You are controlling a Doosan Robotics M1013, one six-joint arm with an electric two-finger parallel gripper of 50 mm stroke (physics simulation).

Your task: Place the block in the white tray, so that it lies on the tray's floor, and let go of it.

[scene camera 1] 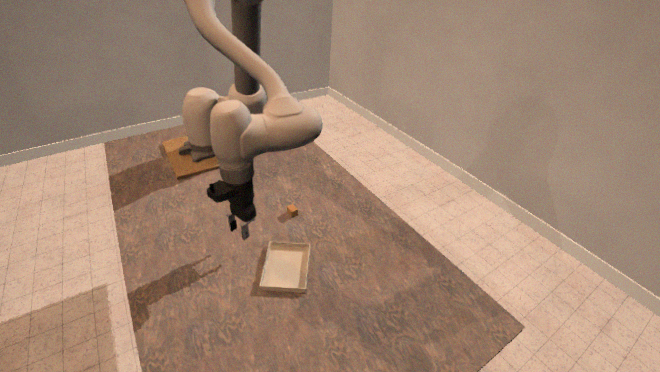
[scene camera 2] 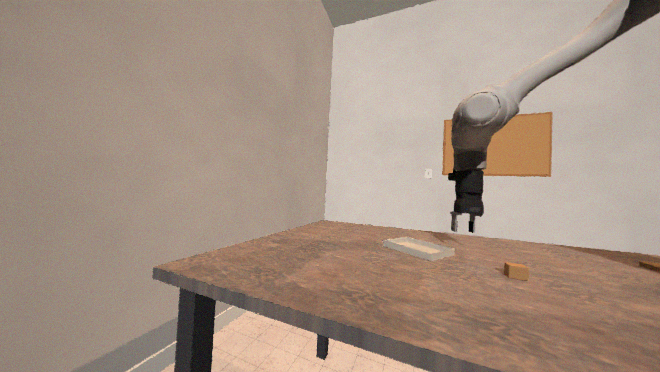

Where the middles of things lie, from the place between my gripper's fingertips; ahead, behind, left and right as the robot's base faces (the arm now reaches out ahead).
The white tray (scene camera 1: 286, 265) is 14 cm ahead of my hand, 9 cm to the left of it and 5 cm below it.
